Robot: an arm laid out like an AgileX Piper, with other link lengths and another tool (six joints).
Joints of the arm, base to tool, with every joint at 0 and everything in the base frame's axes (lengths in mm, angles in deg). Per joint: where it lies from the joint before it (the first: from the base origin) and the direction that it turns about. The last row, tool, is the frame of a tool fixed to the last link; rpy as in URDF.
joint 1: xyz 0 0 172.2 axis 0 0 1
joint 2: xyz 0 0 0 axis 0 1 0
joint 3: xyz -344.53 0 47.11 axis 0 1 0
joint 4: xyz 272.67 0 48.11 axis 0.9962 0 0.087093
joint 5: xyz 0 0 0 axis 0 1 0
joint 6: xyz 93.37 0 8.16 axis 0.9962 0 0.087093
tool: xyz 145.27 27 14.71 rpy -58.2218 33.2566 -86.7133
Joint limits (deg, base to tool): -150..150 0..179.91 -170..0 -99.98..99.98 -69.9..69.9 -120..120
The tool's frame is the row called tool.
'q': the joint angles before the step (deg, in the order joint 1, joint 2, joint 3, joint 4, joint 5, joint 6). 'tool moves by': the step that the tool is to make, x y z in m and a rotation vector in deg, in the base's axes. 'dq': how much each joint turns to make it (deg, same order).
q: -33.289 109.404 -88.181 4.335 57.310 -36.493
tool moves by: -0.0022 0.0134 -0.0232 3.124 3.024 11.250
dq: -0.269 3.611 -1.445 4.088 3.342 -12.809
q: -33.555 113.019 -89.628 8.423 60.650 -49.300
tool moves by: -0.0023 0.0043 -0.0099 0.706 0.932 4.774
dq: 0.003 1.204 0.007 1.005 0.662 -5.130
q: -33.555 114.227 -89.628 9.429 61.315 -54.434
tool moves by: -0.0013 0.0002 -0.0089 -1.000 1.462 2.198
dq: 0.697 0.909 0.013 -1.573 -0.116 -0.999
